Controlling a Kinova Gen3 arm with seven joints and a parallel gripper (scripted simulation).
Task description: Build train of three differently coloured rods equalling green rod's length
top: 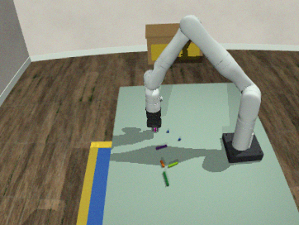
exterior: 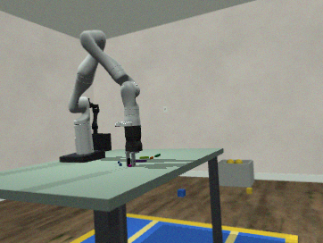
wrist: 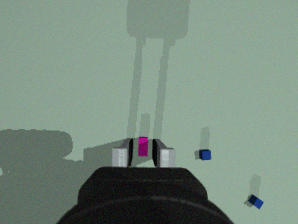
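The magenta rod lies 10 mm below my hand. The rest, counted from my hand: orange rod: 30 mm behind, 240 mm to the left, 10 mm below; then lime rod: 80 mm behind, 250 mm to the left, 10 mm below; then purple rod: 30 mm behind, 130 mm to the left, 10 mm below.
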